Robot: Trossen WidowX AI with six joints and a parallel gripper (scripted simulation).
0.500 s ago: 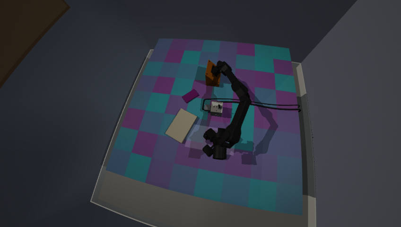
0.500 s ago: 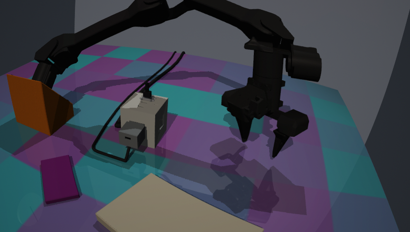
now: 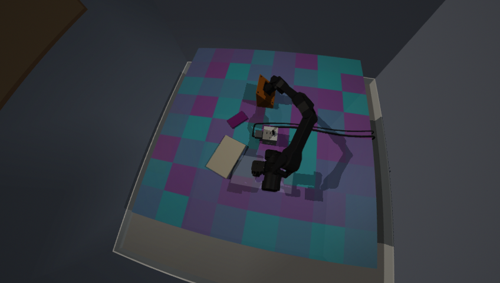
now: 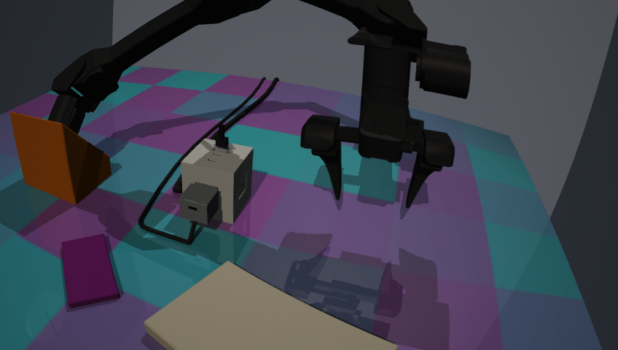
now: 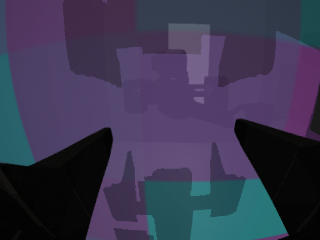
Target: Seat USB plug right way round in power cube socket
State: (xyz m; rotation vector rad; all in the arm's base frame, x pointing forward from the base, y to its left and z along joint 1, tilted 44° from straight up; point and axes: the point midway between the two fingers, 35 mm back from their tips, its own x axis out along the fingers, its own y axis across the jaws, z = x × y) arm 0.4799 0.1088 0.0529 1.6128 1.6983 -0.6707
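My gripper tip is 210 mm past the black USB plug, 50 mm below it and 20 mm to the left of it. Also, from my gripper tip: flat beige slab: 250 mm to the right, 40 mm below, 40 mm behind; then USB socket: 210 mm behind, 20 mm to the right, 20 mm above; then magenta block: 280 mm behind, 250 mm to the right, 40 mm below.
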